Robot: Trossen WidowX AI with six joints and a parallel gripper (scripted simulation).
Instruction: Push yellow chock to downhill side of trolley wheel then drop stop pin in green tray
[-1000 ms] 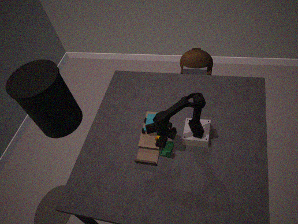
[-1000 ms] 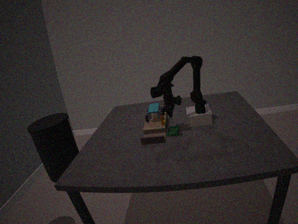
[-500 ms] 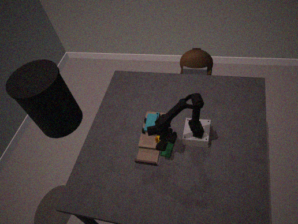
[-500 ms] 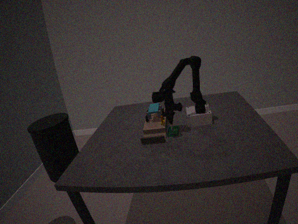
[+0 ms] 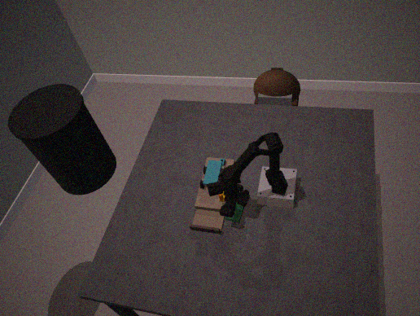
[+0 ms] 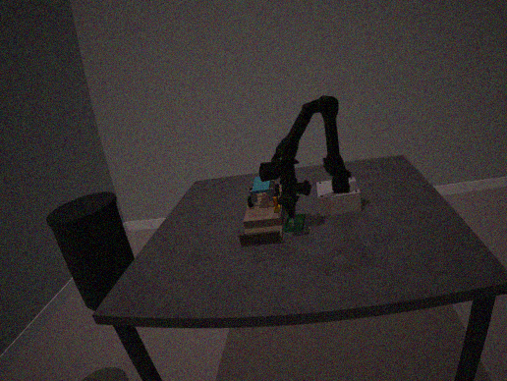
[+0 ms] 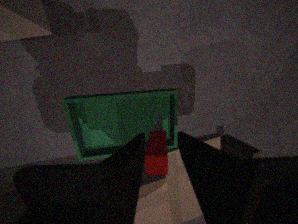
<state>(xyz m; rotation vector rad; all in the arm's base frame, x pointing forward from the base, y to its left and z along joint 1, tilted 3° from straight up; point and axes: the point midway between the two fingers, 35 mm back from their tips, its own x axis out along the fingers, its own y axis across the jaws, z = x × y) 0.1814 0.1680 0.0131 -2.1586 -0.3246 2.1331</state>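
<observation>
Now: the green tray 3 cm to the right of my gripper tip and 6 cm below it. The rest, counted from my gripper tip: tan ramp (14 cm ahead, 12 cm to the right, 1 cm below); then yellow chock (7 cm ahead, 6 cm to the right, 3 cm above); then red-headed stop pin (right at my gripper tip).
</observation>
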